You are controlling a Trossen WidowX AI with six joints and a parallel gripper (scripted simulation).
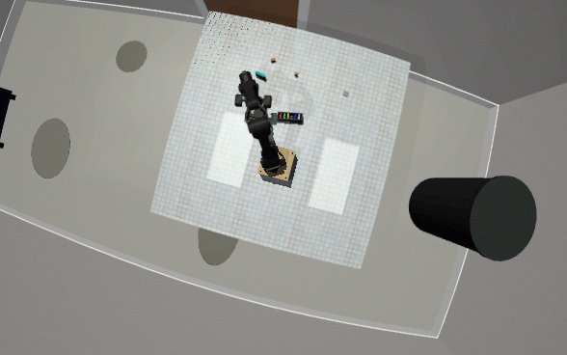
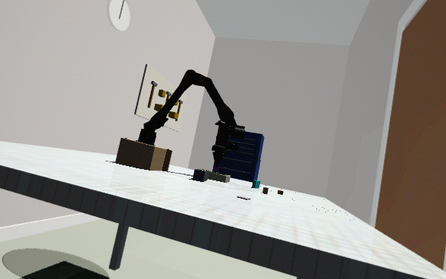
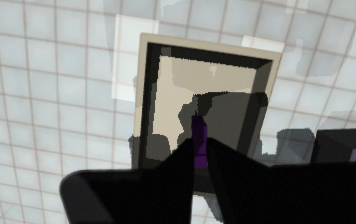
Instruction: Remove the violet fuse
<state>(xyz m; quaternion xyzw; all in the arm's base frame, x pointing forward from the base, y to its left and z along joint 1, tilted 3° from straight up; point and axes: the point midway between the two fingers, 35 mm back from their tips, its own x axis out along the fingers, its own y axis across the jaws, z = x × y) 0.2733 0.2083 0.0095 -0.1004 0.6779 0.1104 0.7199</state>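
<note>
Right now the violet fuse is 1 cm below my gripper tip. Also, from my gripper tip: red fuse: 15 cm to the right, 3 cm below; then green fuse: 17 cm to the right, 3 cm below, 1 cm ahead; then tray: 5 cm below.
</note>
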